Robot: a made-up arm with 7 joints.
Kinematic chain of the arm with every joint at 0, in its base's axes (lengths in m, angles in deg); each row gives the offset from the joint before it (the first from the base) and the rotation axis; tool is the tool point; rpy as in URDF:
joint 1: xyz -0.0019 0.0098 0.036 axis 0 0.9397 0.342
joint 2: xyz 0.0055 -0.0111 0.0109 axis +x
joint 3: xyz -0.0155 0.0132 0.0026 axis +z
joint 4: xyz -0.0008 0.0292 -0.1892 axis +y
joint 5: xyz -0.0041 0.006 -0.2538 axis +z
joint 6: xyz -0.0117 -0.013 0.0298 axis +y
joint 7: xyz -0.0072 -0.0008 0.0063 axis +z
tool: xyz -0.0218 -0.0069 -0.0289 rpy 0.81 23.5 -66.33
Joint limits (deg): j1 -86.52..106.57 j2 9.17..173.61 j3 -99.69..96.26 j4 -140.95..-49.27 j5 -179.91..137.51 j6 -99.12..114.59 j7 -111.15..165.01
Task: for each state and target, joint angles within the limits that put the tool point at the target. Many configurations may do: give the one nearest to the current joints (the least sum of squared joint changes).
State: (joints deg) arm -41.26 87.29 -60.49 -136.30 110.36 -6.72 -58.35
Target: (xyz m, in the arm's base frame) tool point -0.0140 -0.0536 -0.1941
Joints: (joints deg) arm -8.68 52.17 -98.68 -108.65 105.90 -10.27 -58.19
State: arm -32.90 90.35 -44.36 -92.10 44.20 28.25 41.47
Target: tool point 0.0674 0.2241 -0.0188
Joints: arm -15.31 128.71 -74.17 -105.91 48.17 37.38 39.00
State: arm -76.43 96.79 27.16 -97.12 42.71 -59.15 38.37
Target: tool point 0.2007 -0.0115 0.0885
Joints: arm -41.57 74.76 -27.93 -115.48 40.27 -55.80 39.46
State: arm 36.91 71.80 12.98 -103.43 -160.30 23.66 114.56
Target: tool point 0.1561 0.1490 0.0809
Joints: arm 35.00 57.83 27.26 -126.88 -163.57 26.47 111.97
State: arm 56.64 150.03 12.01 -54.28 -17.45 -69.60 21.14
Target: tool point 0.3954 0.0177 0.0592
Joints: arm 61.11 173.61 30.37 -62.25 -17.55 -68.15 17.94
